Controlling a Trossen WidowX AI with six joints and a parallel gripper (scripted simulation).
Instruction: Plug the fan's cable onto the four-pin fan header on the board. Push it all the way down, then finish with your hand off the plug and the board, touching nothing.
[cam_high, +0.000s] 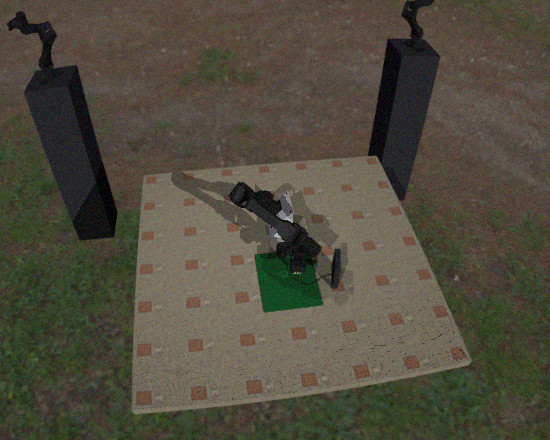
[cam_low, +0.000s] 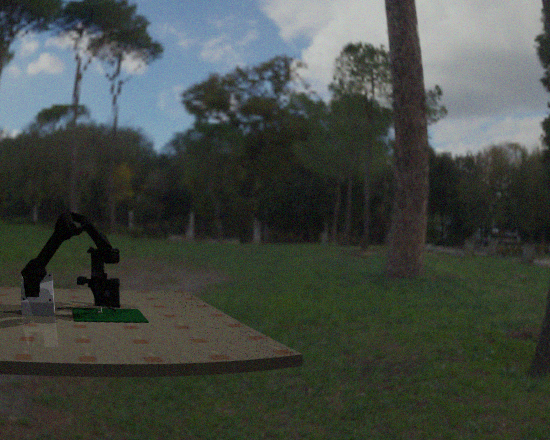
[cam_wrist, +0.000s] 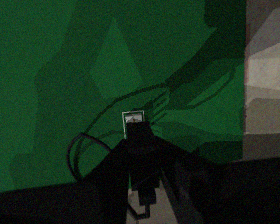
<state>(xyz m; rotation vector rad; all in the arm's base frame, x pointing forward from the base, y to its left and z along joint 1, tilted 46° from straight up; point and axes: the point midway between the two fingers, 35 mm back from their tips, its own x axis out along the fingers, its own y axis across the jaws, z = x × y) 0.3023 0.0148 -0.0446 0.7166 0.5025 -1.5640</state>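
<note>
Right now the dark plug is 10 mm above my gripper tip. Round my gripper tip: black fan (150 mm to the left, 50 mm ahead, 10 mm above); then green board (60 mm below, 40 mm to the right, 30 mm ahead).
</note>
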